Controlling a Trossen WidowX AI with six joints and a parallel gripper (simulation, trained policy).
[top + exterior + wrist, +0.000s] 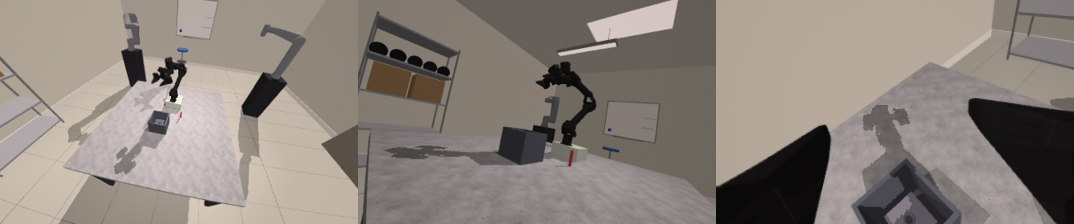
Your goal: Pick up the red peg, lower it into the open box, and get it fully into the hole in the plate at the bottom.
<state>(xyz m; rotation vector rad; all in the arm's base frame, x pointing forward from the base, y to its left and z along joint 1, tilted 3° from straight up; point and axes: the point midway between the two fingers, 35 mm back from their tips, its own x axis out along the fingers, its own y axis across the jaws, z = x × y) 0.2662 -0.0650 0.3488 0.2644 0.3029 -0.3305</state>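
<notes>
My gripper tip is now 13 cm past the red peg, 20 cm to the right of it and 39 cm above it.
</notes>
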